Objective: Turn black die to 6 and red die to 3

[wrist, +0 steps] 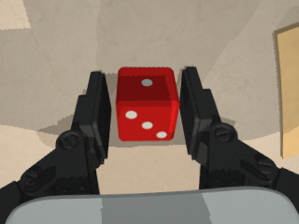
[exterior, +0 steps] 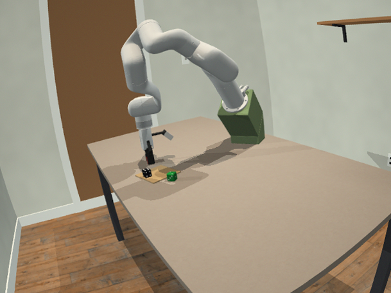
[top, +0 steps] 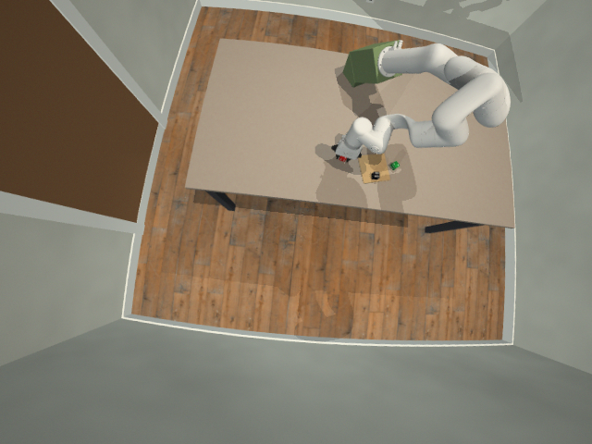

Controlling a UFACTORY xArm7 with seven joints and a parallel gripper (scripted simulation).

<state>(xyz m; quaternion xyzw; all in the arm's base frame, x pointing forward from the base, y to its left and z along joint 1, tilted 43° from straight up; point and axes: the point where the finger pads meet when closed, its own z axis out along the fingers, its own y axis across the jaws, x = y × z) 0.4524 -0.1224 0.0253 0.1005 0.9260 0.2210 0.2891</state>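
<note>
The red die is 10 mm below my hand. Also, from my hand: tan mat: 160 mm to the left, 20 mm below, 10 mm ahead; black die: 170 mm to the left, 60 mm ahead; green die: 260 mm to the left, 20 mm behind, 10 mm below.
</note>
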